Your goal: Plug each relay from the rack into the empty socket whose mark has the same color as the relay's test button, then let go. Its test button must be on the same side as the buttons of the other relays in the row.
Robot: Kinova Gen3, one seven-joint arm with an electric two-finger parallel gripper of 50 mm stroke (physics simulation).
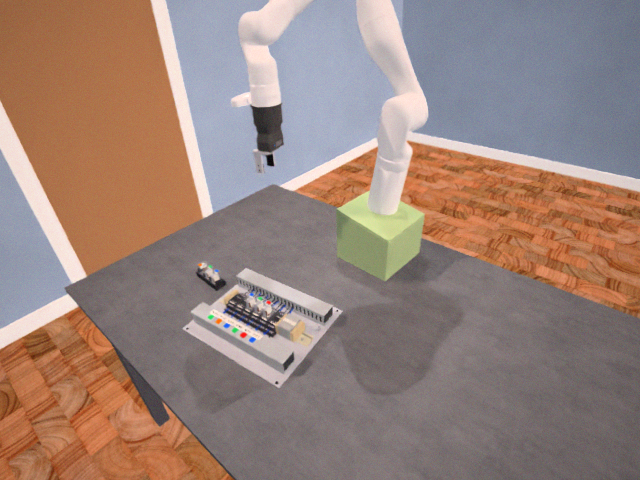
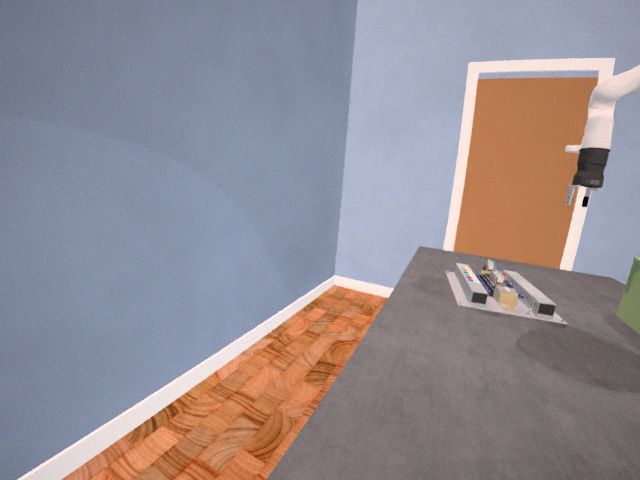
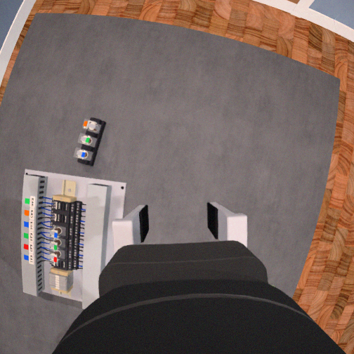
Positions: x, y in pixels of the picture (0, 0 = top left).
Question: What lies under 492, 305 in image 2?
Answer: A panel.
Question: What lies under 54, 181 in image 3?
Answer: A panel.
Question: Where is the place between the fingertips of my gripper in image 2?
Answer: At 576, 206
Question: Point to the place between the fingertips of my gripper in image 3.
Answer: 177, 216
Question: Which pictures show my gripper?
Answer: Image 1, image 2 and image 3: all of them.
